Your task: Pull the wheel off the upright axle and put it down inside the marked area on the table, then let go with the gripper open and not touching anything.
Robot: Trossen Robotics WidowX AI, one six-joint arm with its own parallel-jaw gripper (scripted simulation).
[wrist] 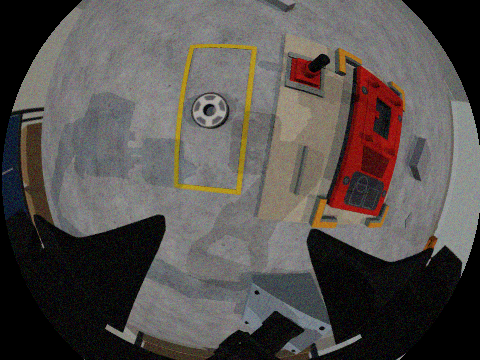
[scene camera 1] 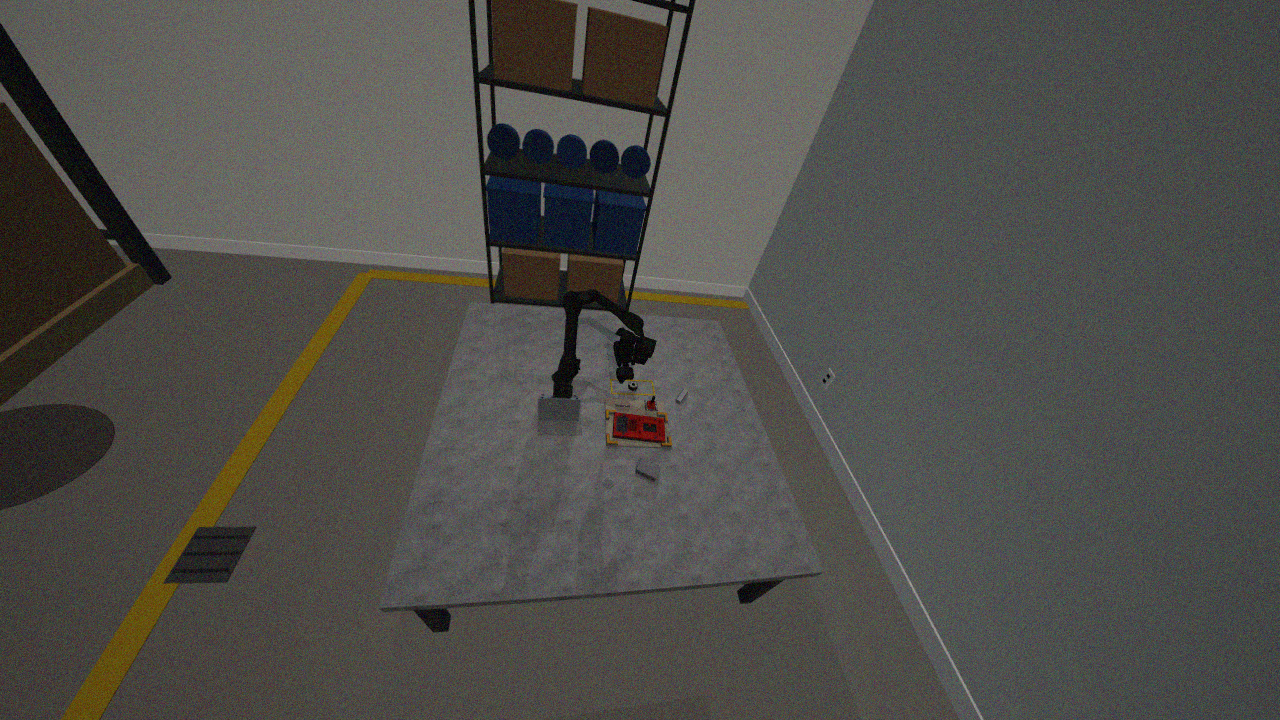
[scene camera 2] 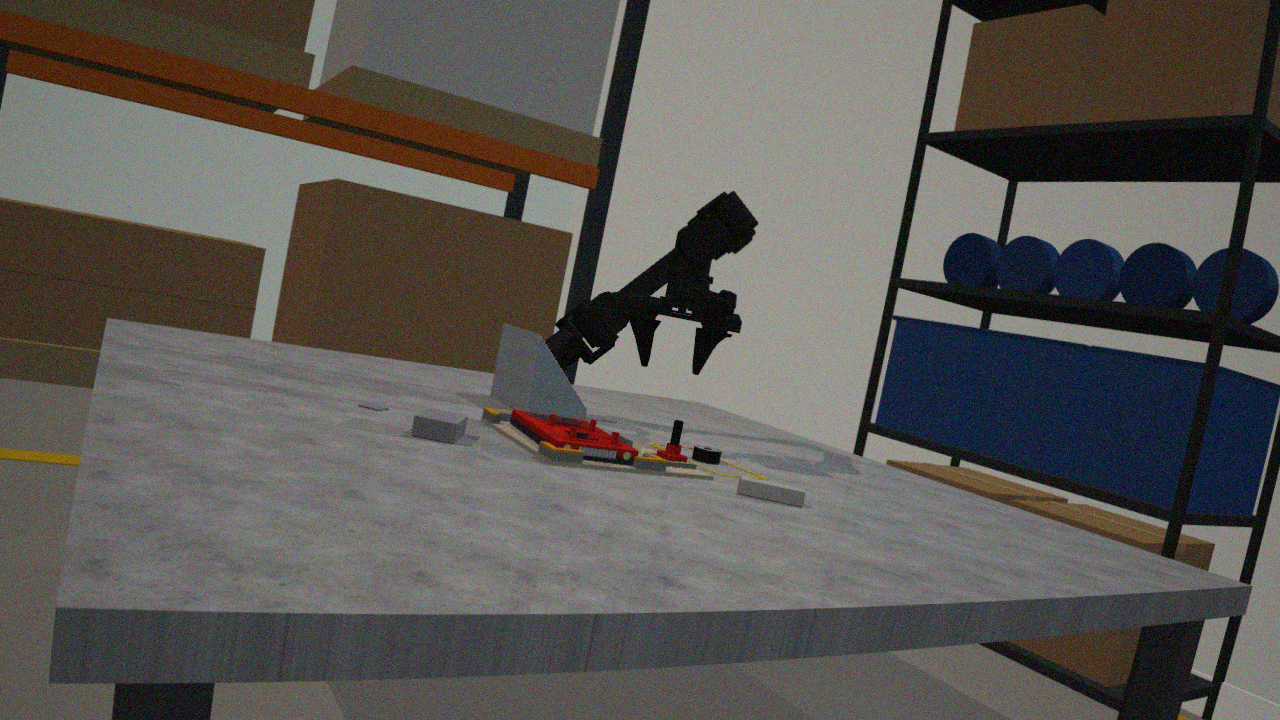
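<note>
Gripper open, holding nothing; the wrist view shows my gripper as well. A red board is also visible to me.
</note>
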